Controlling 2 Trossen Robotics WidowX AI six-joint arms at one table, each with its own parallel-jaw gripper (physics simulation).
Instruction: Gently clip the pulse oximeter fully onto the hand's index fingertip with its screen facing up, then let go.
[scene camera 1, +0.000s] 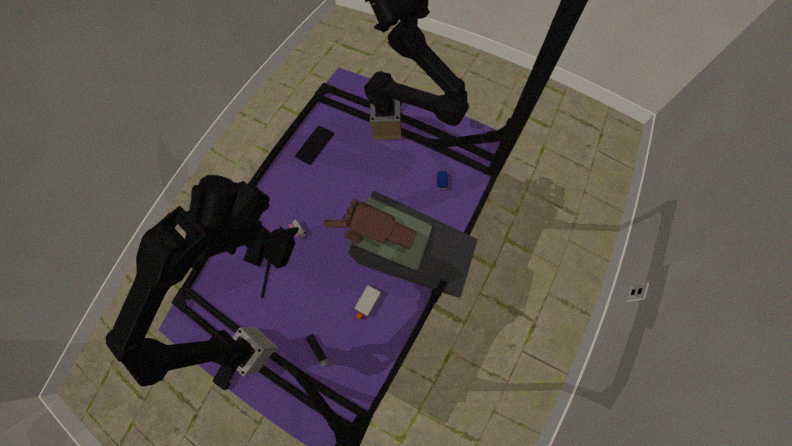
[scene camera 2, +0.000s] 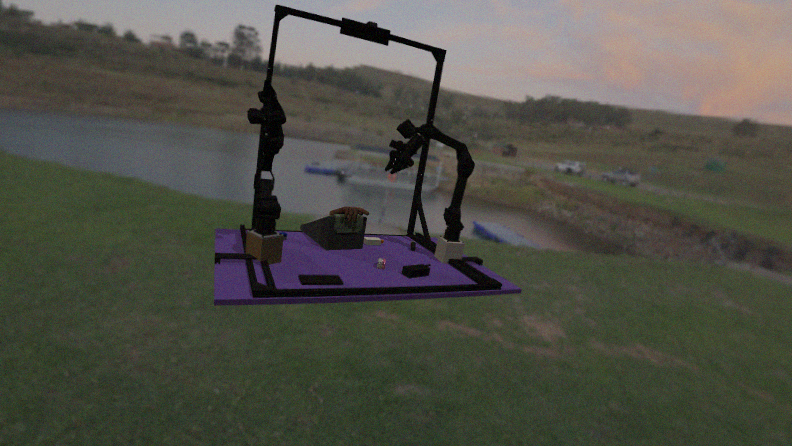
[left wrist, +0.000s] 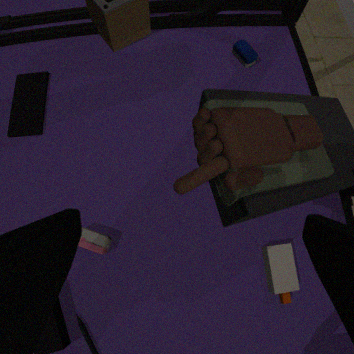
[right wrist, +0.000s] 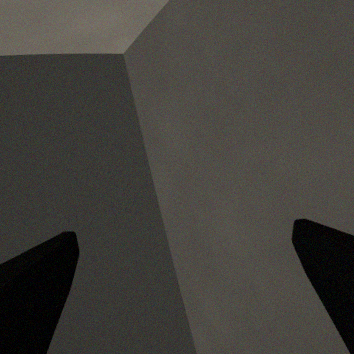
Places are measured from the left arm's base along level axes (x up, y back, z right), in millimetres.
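Where they show: left gripper, between the fingertips: (scene camera 1: 282, 217) (scene camera 2: 388, 172) (left wrist: 194, 223); right gripper, between the fingertips: (scene camera 2: 269, 86) (right wrist: 186, 236); left arm's base, origin of its link: (scene camera 1: 241, 351) (scene camera 2: 451, 239); right arm's base, origin of its link: (scene camera 1: 385, 108) (scene camera 2: 265, 232).
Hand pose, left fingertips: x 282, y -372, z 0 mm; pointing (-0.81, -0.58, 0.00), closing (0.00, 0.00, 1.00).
Things, the pixels of their top centre, and the offset from my left fingertips.
- pink clip, centre of its top: (left wrist: 89, 240) (scene camera 1: 295, 227) (scene camera 2: 382, 260) dx -356, dy -8, dz -140 mm
- blue block, centre of its top: (left wrist: 246, 47) (scene camera 1: 442, 178) dx -355, dy -419, dz +147 mm
- black slab, centre of its top: (left wrist: 27, 101) (scene camera 2: 320, 278) (scene camera 1: 314, 144) dx -379, dy -285, dz -313 mm
- white box, centre of its top: (left wrist: 283, 273) (scene camera 1: 365, 303) (scene camera 2: 374, 238) dx -359, dy +43, dz +187 mm
- dark cylinder, centre of its top: (scene camera 1: 316, 350) dx -360, dy +244, dz +154 mm
- black box, centre of its top: (left wrist: 39, 319) (scene camera 1: 255, 246) (scene camera 2: 416, 266) dx -352, dy +123, dz -212 mm
The pulse oximeter, taken to be the small white and pink clip (scene camera 1: 298, 228) (scene camera 2: 381, 263) (left wrist: 95, 240), lies on the purple table, apart from the hand. Its screen cannot be made out. The brown hand (scene camera 1: 371, 223) (scene camera 2: 349, 211) (left wrist: 252, 135) rests on a green pad on a grey wedge, with its index finger (scene camera 1: 335, 223) (left wrist: 200, 176) sticking out and bare at the tip. My left gripper (scene camera 2: 389, 157) (left wrist: 194, 223) is open and empty, high above the table and pointing down toward it. My right gripper (right wrist: 186, 236) is open and empty, raised far from the hand, facing bare walls.
A blue block (scene camera 1: 442, 179) (left wrist: 245, 51), a black slab (scene camera 1: 314, 145) (scene camera 2: 320, 279) (left wrist: 30, 104), a white box (scene camera 1: 367, 300) (left wrist: 283, 268) with an orange end and a dark cylinder (scene camera 1: 317, 349) lie around the hand. A black box (scene camera 2: 415, 270) shows near the oximeter in scene camera 2.
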